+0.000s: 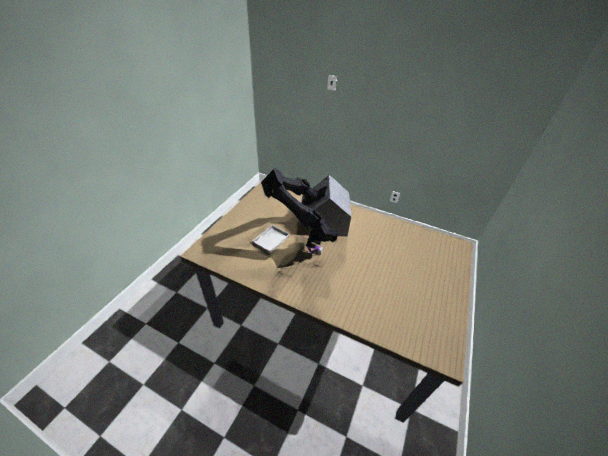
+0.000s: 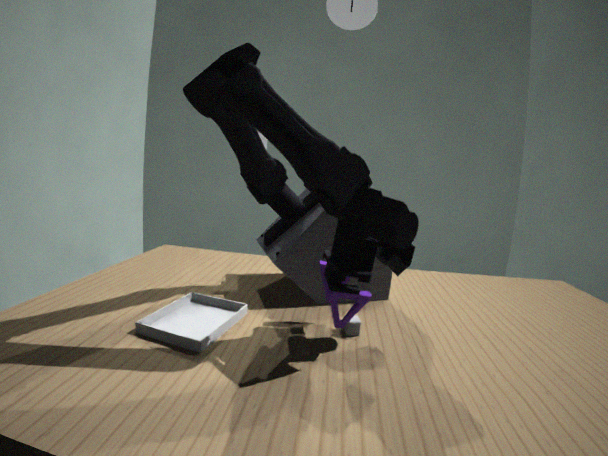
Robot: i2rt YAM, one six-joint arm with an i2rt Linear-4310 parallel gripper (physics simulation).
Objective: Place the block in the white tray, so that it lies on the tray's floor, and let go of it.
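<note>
The block is small and pale. It lies on the wooden table, to the right of the white tray. The tray is shallow, rectangular and empty. My gripper has purple fingers, is open and points down. Its tips are at the table surface, right at the block's left side. I cannot tell whether the block sits between the fingers or just beside them. The dark arm leans over from the back left.
A large grey box stands tilted just behind the gripper and the block. The table's near left edge runs close to the tray. Dark shadows of the arm fall across the table around the tray.
</note>
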